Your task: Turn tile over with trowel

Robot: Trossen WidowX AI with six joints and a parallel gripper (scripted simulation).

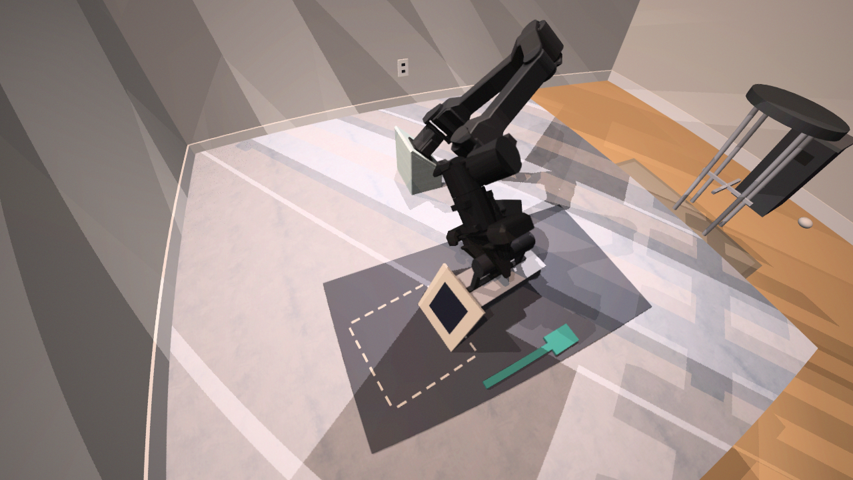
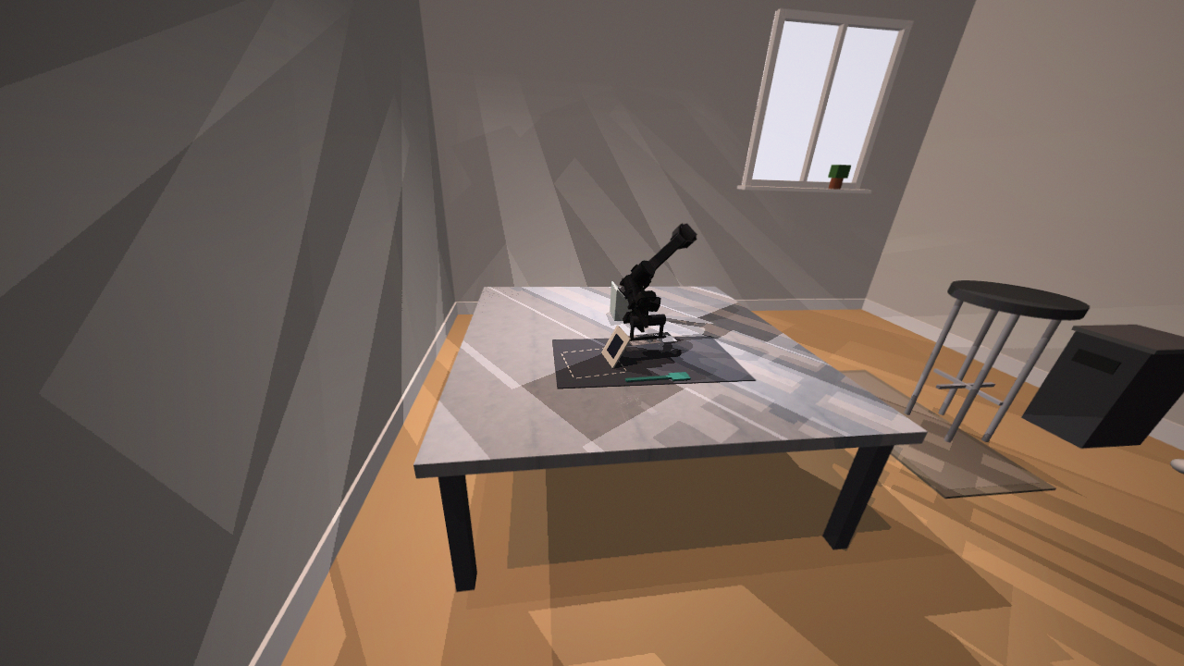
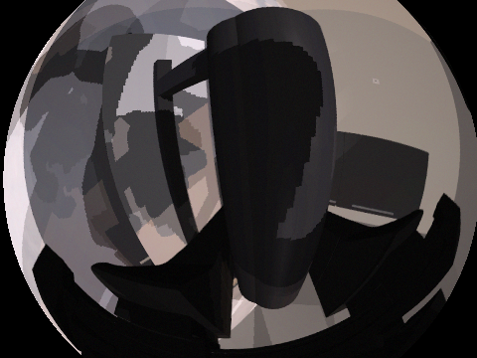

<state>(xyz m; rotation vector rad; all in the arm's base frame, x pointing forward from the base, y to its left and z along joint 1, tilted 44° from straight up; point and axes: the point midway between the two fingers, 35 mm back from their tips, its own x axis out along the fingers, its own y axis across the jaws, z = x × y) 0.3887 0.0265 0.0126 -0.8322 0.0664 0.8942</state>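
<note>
My gripper tip is now 100 mm to the left of the square tile and 60 mm above it. The rest, counted from my gripper tip: teal long-handled tool: 120 mm ahead, 60 mm to the left, 110 mm below; dark mat: 20 mm behind, 20 mm to the left, 130 mm below.
</note>
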